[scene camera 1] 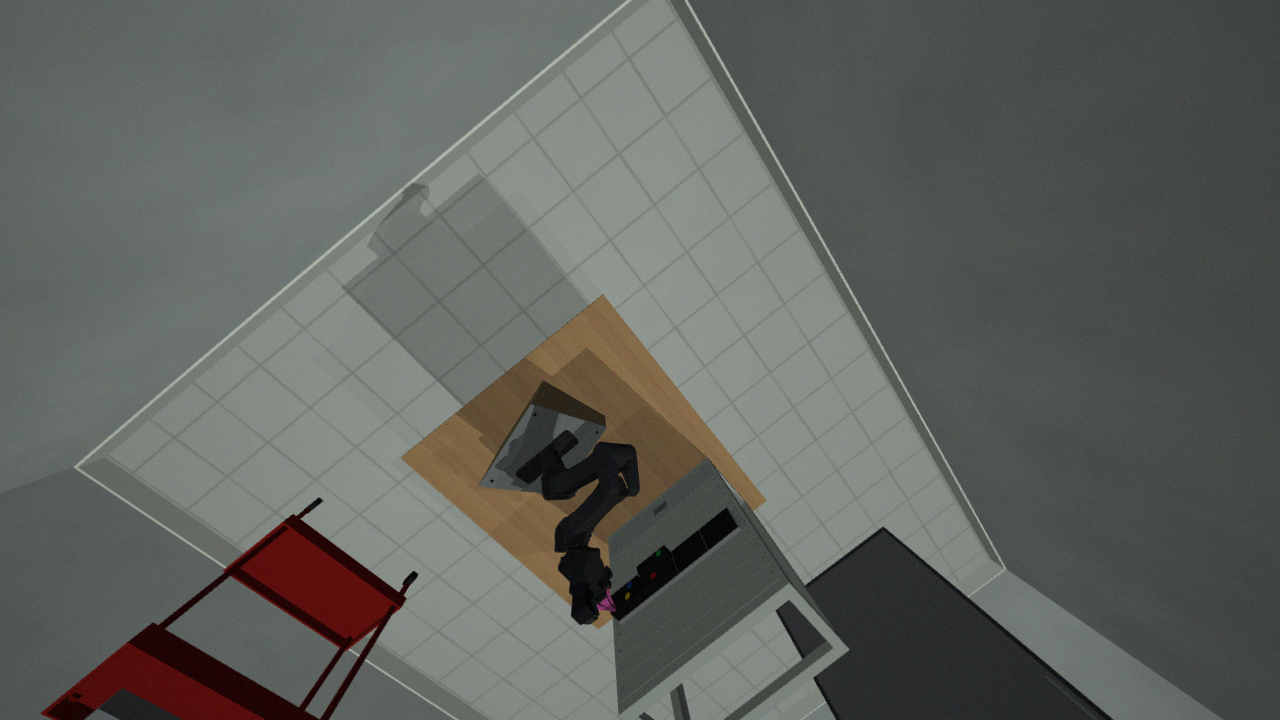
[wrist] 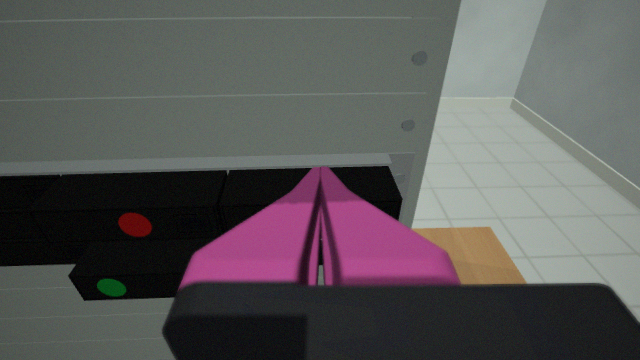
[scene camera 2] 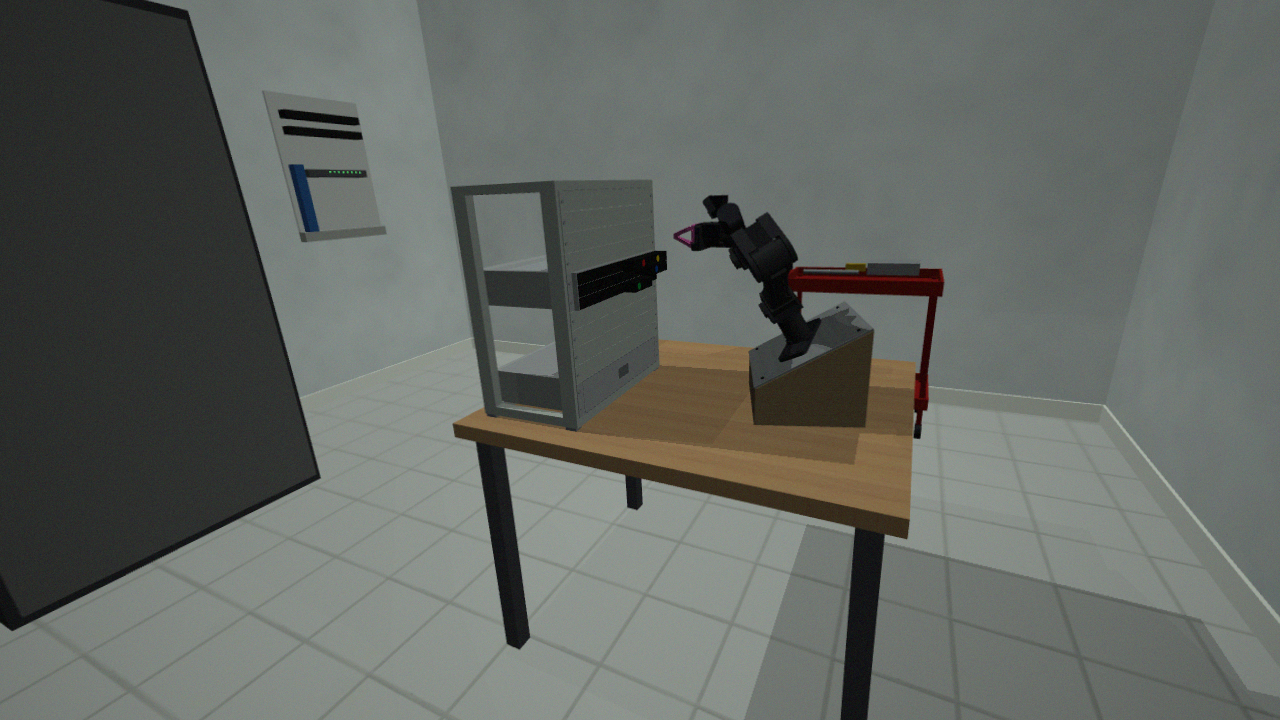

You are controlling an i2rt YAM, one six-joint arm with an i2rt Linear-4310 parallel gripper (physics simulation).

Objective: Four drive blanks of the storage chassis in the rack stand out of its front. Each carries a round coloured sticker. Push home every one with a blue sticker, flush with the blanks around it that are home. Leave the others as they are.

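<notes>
The black storage chassis sits across the grey rack front. The yellow-sticker blank stands out at the chassis end, top row. The blue-sticker blank is below it and also looks proud; its sticker is hidden in the wrist view. The red-sticker blank stands out in the top row. The green-sticker blank stands out lower. My gripper is shut and empty, before and slightly above the yellow end, apart from it.
The rack stands on the wooden table. The arm's wedge-shaped base stands on the same table, facing the rack. A red cart stands beyond the table. A large dark panel stands behind the rack.
</notes>
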